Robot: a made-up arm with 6 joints.
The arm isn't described. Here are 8 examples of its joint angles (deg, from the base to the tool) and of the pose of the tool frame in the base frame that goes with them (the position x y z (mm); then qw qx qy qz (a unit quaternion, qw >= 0)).
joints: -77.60 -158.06 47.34 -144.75 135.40 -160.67
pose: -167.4 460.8 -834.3 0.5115 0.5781 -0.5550 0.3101
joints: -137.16 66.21 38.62 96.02 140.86 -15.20
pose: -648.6 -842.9 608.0 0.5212 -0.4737 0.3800 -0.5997
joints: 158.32 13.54 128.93 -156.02 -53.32 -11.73
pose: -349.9 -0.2 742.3 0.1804 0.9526 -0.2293 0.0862
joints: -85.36 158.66 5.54 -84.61 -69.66 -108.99
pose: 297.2 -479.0 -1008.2 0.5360 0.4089 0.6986 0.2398
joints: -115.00 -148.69 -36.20 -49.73 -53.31 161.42
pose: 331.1 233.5 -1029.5 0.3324 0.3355 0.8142 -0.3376
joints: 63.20 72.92 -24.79 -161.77 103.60 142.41
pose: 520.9 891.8 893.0 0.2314 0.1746 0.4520 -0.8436
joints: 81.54 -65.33 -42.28 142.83 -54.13 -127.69
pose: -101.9 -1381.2 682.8 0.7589 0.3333 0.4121 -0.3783
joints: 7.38 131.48 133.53 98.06 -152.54 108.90
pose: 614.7 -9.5 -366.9 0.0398 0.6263 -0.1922 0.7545
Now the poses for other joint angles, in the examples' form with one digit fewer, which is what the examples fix.
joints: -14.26 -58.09 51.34 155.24 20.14 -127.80
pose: -874 258 1296 0.107 0.176 -0.145 -0.968
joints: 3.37 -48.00 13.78 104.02 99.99 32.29
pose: -936 158 1126 0.450 -0.505 -0.620 -0.398
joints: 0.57 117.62 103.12 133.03 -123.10 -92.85
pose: 651 -94 -228 0.818 0.299 0.130 -0.473
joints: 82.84 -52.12 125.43 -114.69 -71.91 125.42
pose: -255 -361 833 0.585 -0.298 -0.746 -0.112
